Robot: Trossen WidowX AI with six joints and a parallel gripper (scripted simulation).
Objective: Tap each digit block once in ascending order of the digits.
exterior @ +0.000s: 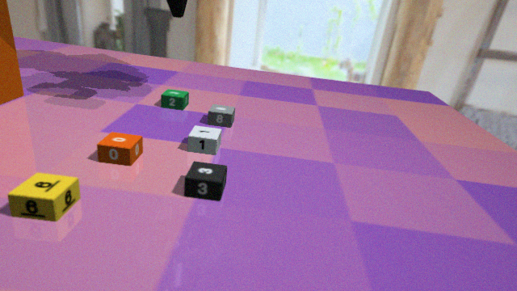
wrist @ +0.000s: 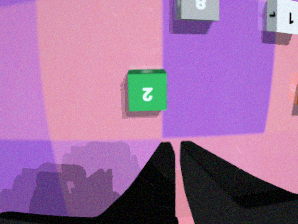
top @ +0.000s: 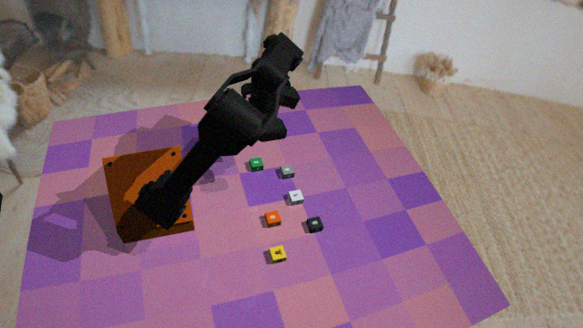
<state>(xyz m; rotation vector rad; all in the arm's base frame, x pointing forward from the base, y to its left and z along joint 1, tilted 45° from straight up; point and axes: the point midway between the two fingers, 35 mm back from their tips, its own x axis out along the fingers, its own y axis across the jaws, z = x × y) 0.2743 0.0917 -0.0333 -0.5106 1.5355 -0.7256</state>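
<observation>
Now: gripper tip 120 mm above the green 2 block and 10 mm to the right of it. Round my gripper tip: white 1 block: 130 mm to the right, 110 mm below, 50 mm ahead; then grey 8 block: 120 mm below, 70 mm ahead, 40 mm to the right; then orange 0 block: 170 mm to the right, 120 mm below, 30 mm behind.
</observation>
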